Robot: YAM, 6 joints.
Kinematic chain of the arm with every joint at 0, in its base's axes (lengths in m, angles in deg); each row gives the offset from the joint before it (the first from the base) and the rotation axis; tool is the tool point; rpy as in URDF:
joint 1: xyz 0 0 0.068 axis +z
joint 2: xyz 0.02 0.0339 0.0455 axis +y
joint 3: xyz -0.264 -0.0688 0 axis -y
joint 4: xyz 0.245 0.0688 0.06 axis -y
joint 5: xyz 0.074 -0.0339 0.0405 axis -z
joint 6: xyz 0.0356 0 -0.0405 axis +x
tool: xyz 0 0 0 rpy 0 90 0
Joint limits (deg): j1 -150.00..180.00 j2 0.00..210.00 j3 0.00..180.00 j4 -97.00..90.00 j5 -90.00..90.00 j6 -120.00..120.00
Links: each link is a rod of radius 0.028 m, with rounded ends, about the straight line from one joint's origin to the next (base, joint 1, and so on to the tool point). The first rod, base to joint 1, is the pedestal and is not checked.
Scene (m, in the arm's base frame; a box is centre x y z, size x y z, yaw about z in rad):
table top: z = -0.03
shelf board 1: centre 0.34 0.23 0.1 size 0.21 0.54 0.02 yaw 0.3
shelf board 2: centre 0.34 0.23 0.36 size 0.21 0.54 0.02 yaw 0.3
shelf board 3: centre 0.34 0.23 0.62 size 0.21 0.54 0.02 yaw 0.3
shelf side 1: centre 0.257 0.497 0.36 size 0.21 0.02 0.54 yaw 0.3
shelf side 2: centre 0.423 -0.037 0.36 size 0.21 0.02 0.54 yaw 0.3
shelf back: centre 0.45 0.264 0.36 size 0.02 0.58 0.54 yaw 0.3
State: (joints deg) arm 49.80 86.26 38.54 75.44 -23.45 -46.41
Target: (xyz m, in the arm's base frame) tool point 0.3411 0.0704 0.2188
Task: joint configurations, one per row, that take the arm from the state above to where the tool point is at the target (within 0.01 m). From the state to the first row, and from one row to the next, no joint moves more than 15 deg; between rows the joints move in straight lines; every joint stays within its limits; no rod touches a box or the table.
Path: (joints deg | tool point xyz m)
1: 36.45 90.78 39.35 74.18 -21.98 -46.41 | 0.2510 0.2020 0.2647
2: 23.10 95.31 40.16 72.92 -20.52 -46.41 | 0.3041 0.1433 0.2424
3: 9.75 99.83 40.97 71.66 -19.05 -46.41 | 0.3411 0.0704 0.2188

